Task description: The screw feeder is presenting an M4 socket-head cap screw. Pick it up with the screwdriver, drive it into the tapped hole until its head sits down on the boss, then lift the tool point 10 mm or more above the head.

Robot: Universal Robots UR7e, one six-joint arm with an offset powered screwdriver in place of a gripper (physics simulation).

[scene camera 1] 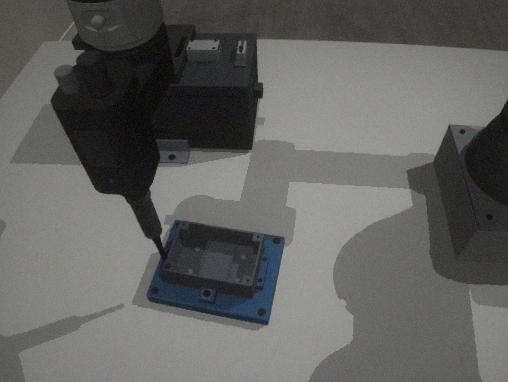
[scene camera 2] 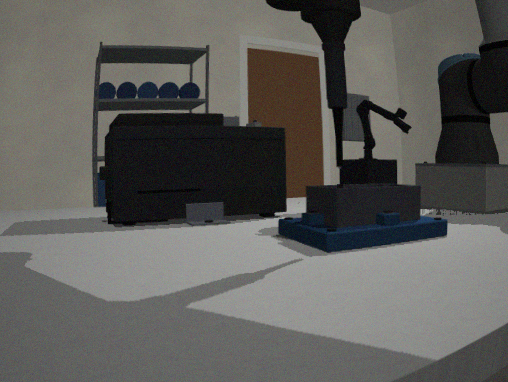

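The grey open-topped housing point(scene camera 1: 210, 284) point(scene camera 2: 375, 206) sits on the blue fixture plate point(scene camera 1: 235, 308) point(scene camera 2: 360, 241). A small dark round spot, which looks like the screw's head point(scene camera 1: 168, 266) point(scene camera 2: 340, 185), is at the housing's near-left corner boss and stands barely above the rim in the scene camera 2 view. My screwdriver tip point(scene camera 1: 164, 257) point(scene camera 2: 340, 164) is upright over that corner, with a visible gap below it. No screw shows on the tip, so I read it as open. The dark screw feeder point(scene camera 1: 205, 117) point(scene camera 2: 195, 167) stands behind to the left.
A grey bracket point(scene camera 1: 172, 152) point(scene camera 2: 205, 212) is at the feeder's foot. The grey robot pedestal point(scene camera 1: 457, 200) point(scene camera 2: 450, 187) stands to the right. A black block point(scene camera 2: 380, 172) with a thin jointed arm point(scene camera 2: 368, 130) stands behind the housing. A shelf rack point(scene camera 2: 150, 54) and a brown door point(scene camera 2: 285, 120) are in the background.
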